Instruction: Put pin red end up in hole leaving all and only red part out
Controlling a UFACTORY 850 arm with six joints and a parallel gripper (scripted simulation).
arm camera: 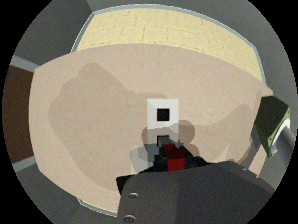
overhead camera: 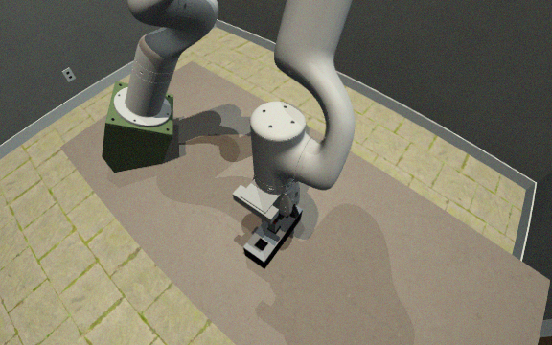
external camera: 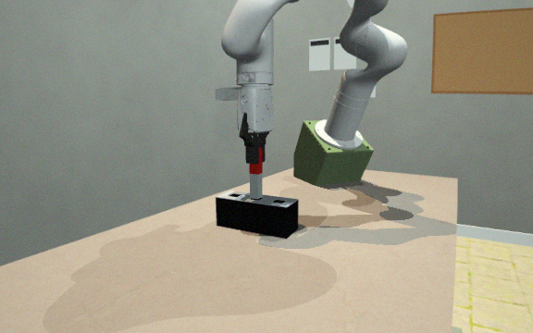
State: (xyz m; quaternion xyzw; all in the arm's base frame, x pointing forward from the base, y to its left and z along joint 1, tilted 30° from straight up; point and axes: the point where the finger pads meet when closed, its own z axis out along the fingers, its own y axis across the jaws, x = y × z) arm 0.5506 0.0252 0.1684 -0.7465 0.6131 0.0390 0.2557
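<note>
Right now my hand is 2 cm above the pin. The rest, counted from my hand: black block 14 cm below.
</note>
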